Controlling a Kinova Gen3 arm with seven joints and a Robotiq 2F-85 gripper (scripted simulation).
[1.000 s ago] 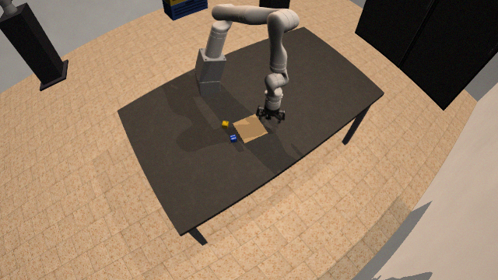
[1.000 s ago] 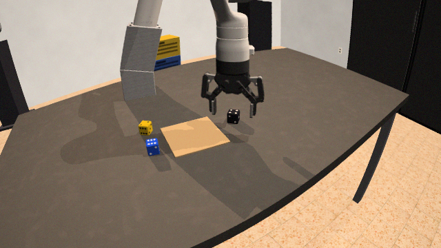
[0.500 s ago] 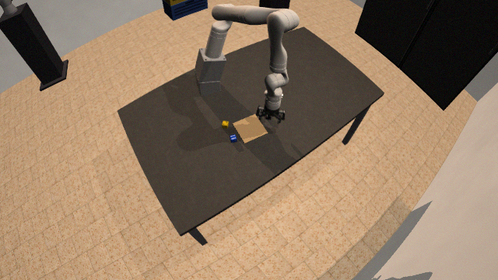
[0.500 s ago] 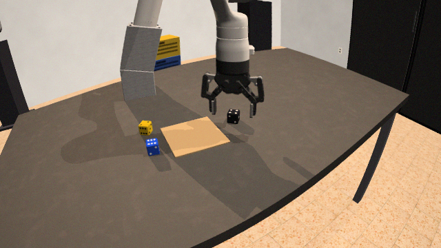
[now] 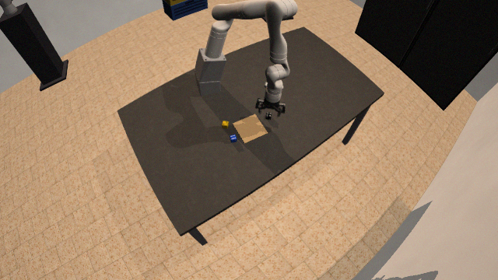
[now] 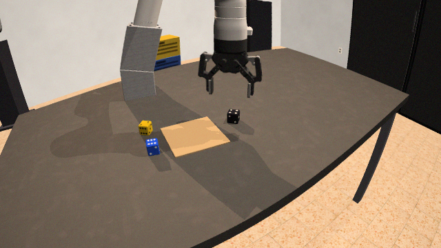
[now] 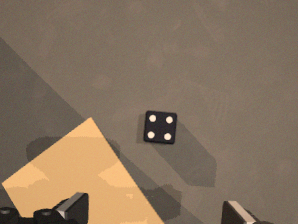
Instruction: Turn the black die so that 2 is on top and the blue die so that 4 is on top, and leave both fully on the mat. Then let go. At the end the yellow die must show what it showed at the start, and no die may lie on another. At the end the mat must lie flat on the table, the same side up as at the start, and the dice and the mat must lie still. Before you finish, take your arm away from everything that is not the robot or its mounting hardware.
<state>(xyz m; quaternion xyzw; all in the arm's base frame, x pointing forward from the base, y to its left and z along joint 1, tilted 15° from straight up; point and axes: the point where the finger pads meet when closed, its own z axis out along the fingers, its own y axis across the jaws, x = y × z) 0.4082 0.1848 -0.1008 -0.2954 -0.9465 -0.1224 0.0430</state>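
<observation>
Now: the black die 90 mm below my hand, 50 mm behind it and 30 mm to the left of it. The rest, counted from my hand: blue die: 210 mm to the right, 90 mm below, 10 mm ahead; then yellow die: 210 mm to the right, 90 mm below, 90 mm behind; then tan mat: 110 mm below, 90 mm to the right, 20 mm behind.
</observation>
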